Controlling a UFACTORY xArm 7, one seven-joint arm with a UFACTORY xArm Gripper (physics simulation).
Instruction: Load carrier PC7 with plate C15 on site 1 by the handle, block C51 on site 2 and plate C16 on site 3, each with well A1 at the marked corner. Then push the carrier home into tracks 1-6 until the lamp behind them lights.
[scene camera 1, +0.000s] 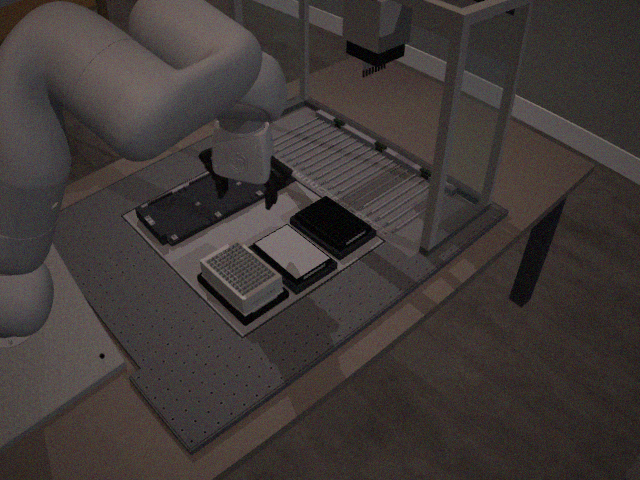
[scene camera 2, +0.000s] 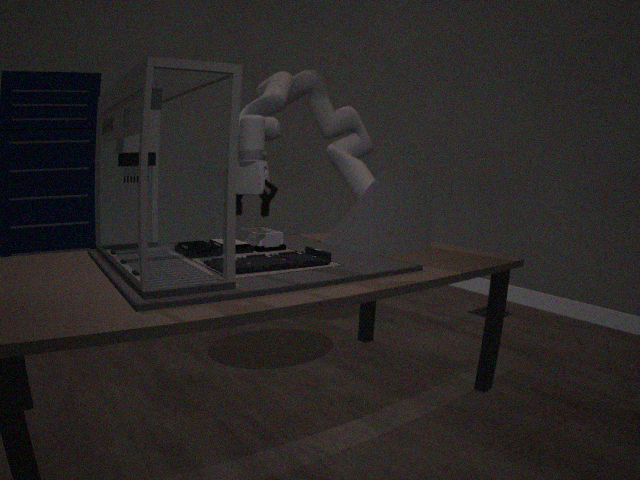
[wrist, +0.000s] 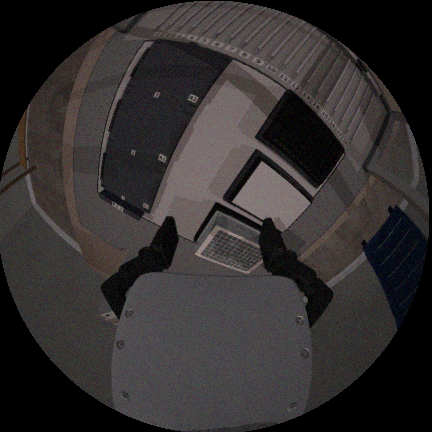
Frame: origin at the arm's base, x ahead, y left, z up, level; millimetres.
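Seen in the pictures: gripper, fingertip midpoint: (scene camera 1: 246, 199) (scene camera 2: 251, 215) (wrist: 218, 228); arm's base, origin of the base link: (scene camera 2: 377, 208).
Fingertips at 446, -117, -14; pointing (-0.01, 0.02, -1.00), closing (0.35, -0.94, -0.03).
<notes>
Offsets run from my fingertips to a thing's top centre, as dx, dy, dz. "spot": to the spot under its first point. Level surfaces: height alone.
The dark carrier {+59, +153, -83} (scene camera 1: 206, 201) (scene camera 2: 279, 261) (wrist: 150, 120) lies on the light sheet in front of the tracks, its sites vacant. A tall white block with a grid of wells {spot: -99, -73, -61} (scene camera 1: 240, 273) (scene camera 2: 266, 237) (wrist: 232, 248) stands on a black base. A flat white-topped plate {+17, -87, -86} (scene camera 1: 292, 251) (wrist: 272, 192) lies on the middle base, and a black plate {+131, -94, -86} (scene camera 1: 333, 223) (wrist: 302, 137) on the base nearest the tracks. Their code labels cannot be read. My gripper (scene camera 1: 245, 195) (scene camera 2: 251, 212) (wrist: 218, 228) is open and empty, above the sheet, between the carrier and the plates in scene camera 1.
Numbered tracks (scene camera 1: 356, 167) (scene camera 2: 173, 268) (wrist: 295, 55) run under a framed enclosure (scene camera 1: 442, 139) (scene camera 2: 231, 170). A pipetting head (scene camera 1: 375, 49) (scene camera 2: 136, 158) hangs inside it. The perforated deck {dz -113} (scene camera 1: 206, 392) surrounds the light sheet (scene camera 1: 242, 328). A blue cabinet (scene camera 2: 49, 160) (wrist: 402, 260) stands beyond the table.
</notes>
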